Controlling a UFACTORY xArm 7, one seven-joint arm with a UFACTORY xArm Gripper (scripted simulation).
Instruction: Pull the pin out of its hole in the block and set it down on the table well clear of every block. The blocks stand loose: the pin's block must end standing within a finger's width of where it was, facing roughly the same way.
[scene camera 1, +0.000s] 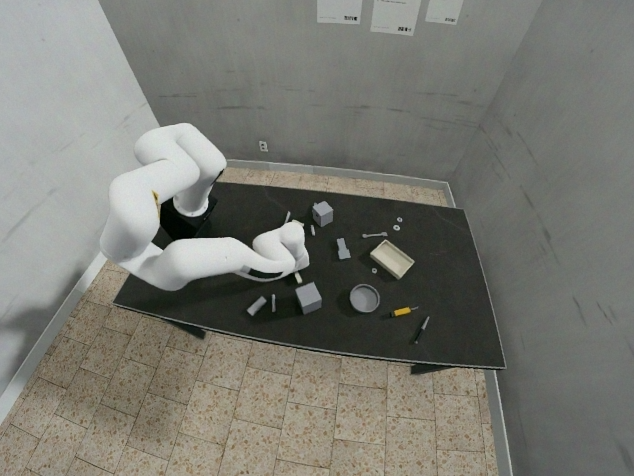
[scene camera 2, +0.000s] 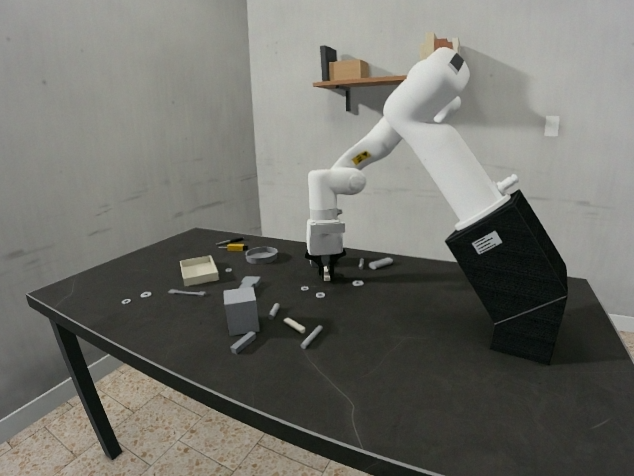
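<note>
My gripper (scene camera 2: 326, 277), visible. Grey block (scene camera 2: 240, 304). Cream tray (scene camera 1: 386, 253) (scene camera 2: 198, 270).
</note>
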